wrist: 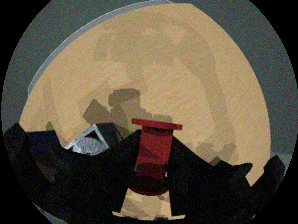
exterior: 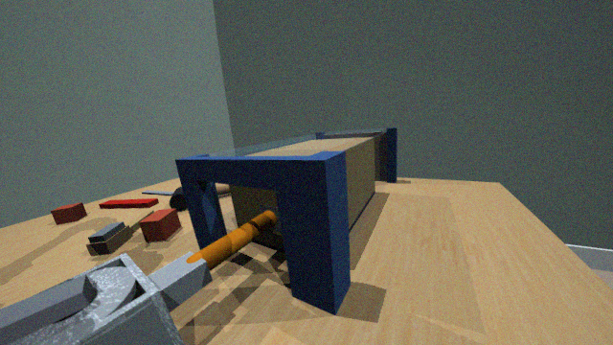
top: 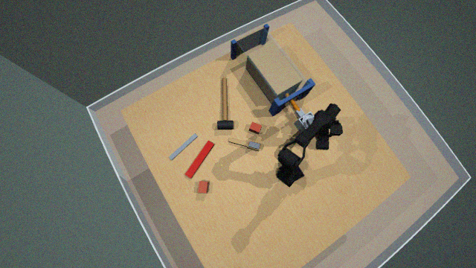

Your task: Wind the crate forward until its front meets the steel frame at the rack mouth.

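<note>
The blue frame lies 27 cm ahead of my gripper tip, 3 cm below it and 1 cm to the left of it. From my gripper tip the other things lie so: red grip: 1 cm to the left, 1 cm ahead; brush-like tool: 37 cm to the left, 17 cm ahead, 11 cm below; grey winch: 10 cm below, 9 cm ahead, 1 cm to the right.
</note>
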